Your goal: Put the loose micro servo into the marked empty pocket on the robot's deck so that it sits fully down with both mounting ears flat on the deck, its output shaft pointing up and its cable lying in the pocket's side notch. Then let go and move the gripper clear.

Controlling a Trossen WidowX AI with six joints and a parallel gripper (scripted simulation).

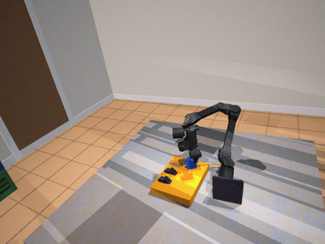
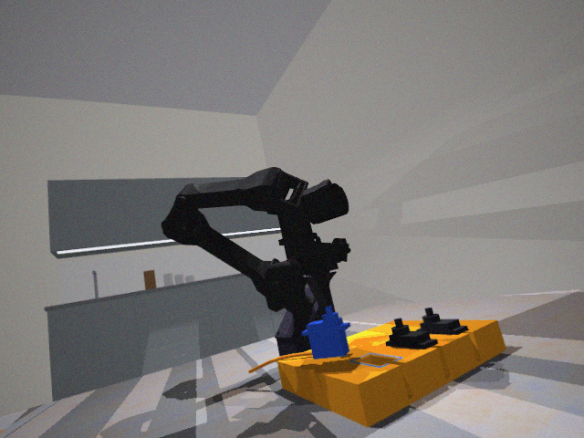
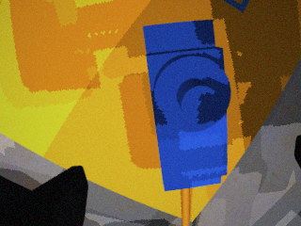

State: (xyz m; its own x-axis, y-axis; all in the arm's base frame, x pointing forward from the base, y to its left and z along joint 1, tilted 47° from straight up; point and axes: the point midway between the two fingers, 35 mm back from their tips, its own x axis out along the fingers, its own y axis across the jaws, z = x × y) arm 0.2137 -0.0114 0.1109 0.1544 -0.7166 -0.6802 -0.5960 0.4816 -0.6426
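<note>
The orange deck is 9 cm to the left of my gripper tip and 9 cm below it.
</note>
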